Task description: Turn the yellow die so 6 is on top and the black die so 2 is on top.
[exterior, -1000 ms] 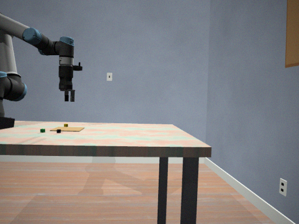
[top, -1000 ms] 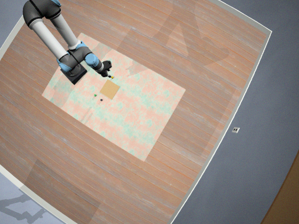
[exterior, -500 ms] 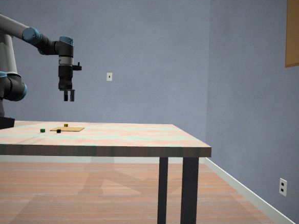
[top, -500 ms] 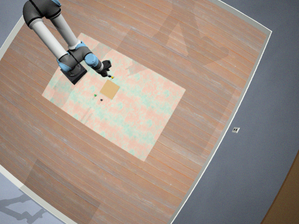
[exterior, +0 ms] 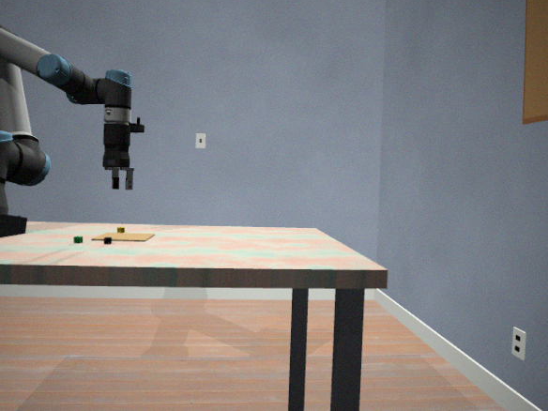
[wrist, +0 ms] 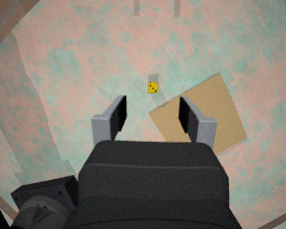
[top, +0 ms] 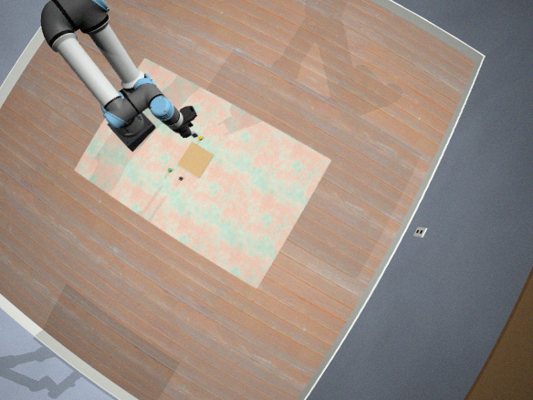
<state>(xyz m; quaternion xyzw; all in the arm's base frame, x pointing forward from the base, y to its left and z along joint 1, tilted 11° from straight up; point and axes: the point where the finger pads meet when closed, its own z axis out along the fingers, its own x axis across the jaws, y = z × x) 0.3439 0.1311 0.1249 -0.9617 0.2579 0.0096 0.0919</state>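
Now: the yellow die 140 mm below my hand. From my hand the other things lie so: black die 40 mm ahead, 230 mm to the right, 140 mm below; then tan mat 40 mm ahead, 110 mm to the right, 150 mm below; then green die 40 mm behind, 230 mm to the right, 140 mm below.
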